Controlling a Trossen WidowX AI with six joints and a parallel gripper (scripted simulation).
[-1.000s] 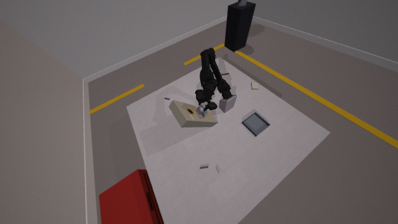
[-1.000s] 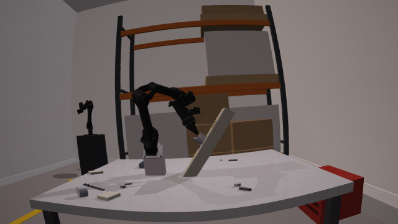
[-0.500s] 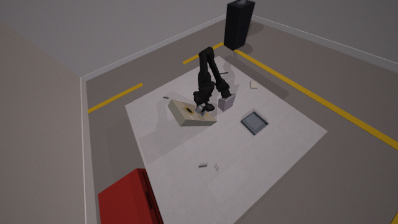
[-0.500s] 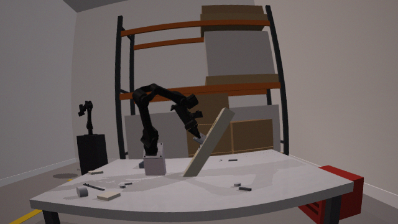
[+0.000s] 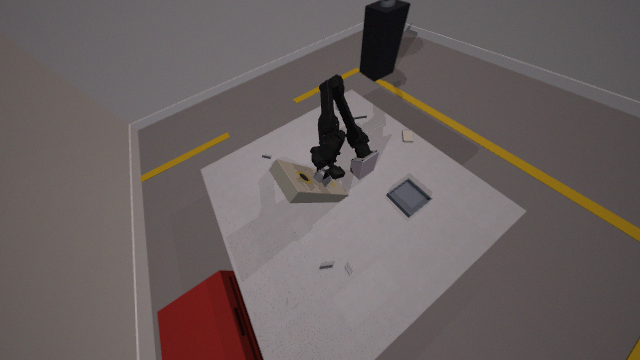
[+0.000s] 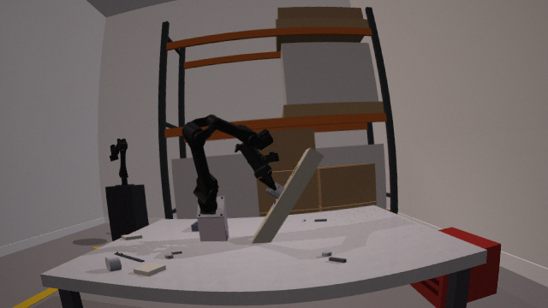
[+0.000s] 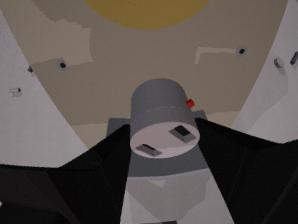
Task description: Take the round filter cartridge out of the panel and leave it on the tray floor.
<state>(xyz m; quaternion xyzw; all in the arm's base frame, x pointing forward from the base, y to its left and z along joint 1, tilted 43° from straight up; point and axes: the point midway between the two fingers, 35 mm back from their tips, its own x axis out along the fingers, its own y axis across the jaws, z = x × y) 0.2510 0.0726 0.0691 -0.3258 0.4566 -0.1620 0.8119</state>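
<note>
Right now my gripper tip is 5 cm short of the service panel and 2 cm above it. The rest, counted from my gripper tip: round filter cartridge (right at my gripper tip); dark-rimmed tray (35 cm behind, 27 cm to the left, 19 cm below).
</note>
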